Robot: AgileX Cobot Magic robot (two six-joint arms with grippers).
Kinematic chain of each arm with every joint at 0, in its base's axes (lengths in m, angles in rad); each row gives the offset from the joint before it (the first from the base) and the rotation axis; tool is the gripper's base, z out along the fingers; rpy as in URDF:
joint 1: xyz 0 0 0.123 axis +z
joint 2: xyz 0 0 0 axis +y
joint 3: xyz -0.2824 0 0.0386 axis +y
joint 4: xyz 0.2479 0 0.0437 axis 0.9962 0 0.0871
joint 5: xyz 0 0 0 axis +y
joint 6: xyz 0.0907 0 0.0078 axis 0.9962 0 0.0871
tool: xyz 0 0 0 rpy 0 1.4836 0
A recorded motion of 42 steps. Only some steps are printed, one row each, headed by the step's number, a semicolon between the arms.
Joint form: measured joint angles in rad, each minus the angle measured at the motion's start. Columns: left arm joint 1, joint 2, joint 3, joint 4, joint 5, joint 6; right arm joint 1, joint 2, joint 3, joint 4, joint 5, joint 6.
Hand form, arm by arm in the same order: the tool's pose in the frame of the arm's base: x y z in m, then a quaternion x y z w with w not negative. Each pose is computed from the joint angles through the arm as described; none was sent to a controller.
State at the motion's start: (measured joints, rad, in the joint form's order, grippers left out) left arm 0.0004 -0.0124 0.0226 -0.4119 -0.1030 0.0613; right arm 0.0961 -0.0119 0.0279 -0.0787 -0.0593 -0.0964
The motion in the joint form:
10: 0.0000 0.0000 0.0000 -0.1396 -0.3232 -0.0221; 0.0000 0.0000 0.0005 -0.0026 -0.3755 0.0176
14: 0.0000 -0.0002 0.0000 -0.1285 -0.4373 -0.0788; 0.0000 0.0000 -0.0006 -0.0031 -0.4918 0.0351
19: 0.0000 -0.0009 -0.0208 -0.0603 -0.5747 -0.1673; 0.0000 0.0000 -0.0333 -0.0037 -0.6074 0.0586
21: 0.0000 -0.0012 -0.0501 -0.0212 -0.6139 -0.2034; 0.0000 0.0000 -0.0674 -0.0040 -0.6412 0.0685
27: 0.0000 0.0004 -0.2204 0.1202 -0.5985 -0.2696; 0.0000 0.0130 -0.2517 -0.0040 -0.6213 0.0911
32: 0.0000 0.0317 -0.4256 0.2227 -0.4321 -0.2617; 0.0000 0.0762 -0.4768 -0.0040 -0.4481 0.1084
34: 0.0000 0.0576 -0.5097 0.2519 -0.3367 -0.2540; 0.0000 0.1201 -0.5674 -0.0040 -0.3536 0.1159
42: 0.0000 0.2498 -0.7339 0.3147 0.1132 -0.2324; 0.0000 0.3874 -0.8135 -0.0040 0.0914 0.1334
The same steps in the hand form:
10: 0.0457 0.0197 0.2375 -0.21350 0.49382 -0.13972 0.83129; 0.0450 0.0075 0.2417 -0.07765 0.50254 -0.01561 0.86092
14: 0.0403 0.0241 0.2452 -0.23097 0.44011 -0.14771 0.85507; 0.0392 0.0077 0.2510 -0.07069 0.45186 -0.00575 0.88926
19: 0.0301 0.0259 0.2619 -0.22544 0.36463 -0.15847 0.88944; 0.0291 0.0074 0.2694 -0.06200 0.38562 0.00693 0.92055
21: 0.0242 0.0251 0.2742 -0.21366 0.33224 -0.16571 0.90361; 0.0229 0.0071 0.2821 -0.05827 0.35451 0.01184 0.93316
27: 0.0006 0.0169 0.3267 -0.14974 0.26511 -0.17809 0.93572; -0.0006 0.0047 0.3352 -0.04856 0.28376 0.02013 0.95745
32: -0.0189 0.0087 0.3765 -0.09636 0.26911 -0.15974 0.94487; -0.0153 0.0022 0.3885 -0.04196 0.28975 0.02297 0.95591
34: -0.0231 0.0061 0.3944 -0.08216 0.28895 -0.15010 0.94193; -0.0154 0.0015 0.4081 -0.03965 0.31272 0.02411 0.94871
42: 0.0129 -0.0001 0.4265 -0.06495 0.48377 -0.11680 0.86493; 0.0426 0.0039 0.4421 -0.03606 0.52379 0.02077 0.85083

